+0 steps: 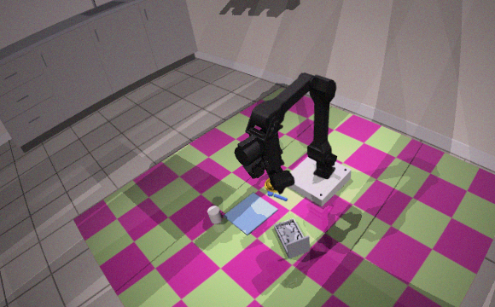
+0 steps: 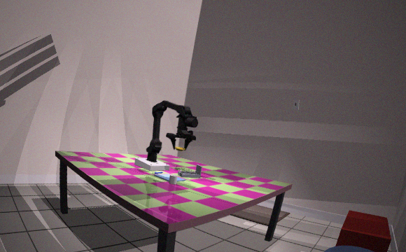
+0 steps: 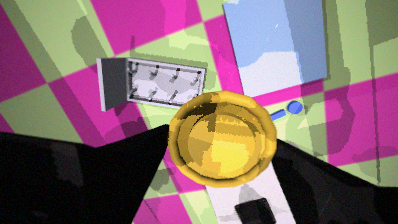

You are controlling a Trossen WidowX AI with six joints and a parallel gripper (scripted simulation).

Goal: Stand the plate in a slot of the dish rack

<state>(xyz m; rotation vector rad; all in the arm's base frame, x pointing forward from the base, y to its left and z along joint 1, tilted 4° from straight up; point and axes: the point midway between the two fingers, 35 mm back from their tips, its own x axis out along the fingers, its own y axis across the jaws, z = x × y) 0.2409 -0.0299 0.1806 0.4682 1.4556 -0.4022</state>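
Right now the grey dish rack is 15 cm below my gripper tip, 8 cm to the left of it and 5 cm ahead of it. Round my gripper tip: yellow plate: 1 cm above; then white cup: 20 cm to the right, 15 cm below, 12 cm ahead; then blue spoon: 17 cm below, 9 cm to the right, 9 cm behind.
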